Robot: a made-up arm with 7 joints.
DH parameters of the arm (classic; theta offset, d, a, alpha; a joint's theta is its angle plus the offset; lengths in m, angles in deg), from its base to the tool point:
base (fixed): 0 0 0 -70
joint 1: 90 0 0 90
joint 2: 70 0 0 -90
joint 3: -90 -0.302 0.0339 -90
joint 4: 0 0 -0.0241 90
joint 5: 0 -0.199 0 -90
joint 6: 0 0 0 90
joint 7: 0 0 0 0
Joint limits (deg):
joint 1: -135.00..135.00
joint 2: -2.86..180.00
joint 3: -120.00..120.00
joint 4: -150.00..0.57
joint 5: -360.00..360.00
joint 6: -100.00..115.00
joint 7: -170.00..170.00
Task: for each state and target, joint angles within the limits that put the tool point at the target. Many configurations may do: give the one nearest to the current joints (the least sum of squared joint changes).
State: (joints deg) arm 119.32 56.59 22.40 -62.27 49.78 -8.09 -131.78
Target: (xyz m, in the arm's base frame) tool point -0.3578 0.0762 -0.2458
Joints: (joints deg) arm 83.81 17.92 0.39 -72.88 49.78 -8.09 -131.78
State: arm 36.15 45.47 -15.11 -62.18 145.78 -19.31 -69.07
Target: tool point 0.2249 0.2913 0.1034
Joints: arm -1.26 96.25 16.42 -96.90 145.78 -19.31 -69.07
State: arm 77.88 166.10 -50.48 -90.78 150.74 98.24 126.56
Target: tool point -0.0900 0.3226 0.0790
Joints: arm 91.85 136.29 -80.21 -109.97 150.74 98.24 126.56
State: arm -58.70 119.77 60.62 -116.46 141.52 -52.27 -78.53
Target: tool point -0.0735 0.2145 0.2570
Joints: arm -58.30 98.95 62.84 -110.42 141.52 -52.27 -78.53
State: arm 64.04 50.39 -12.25 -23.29 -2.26 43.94 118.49
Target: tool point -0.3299 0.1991 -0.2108
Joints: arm 80.57 46.76 -16.93 -73.60 -2.26 43.94 118.49
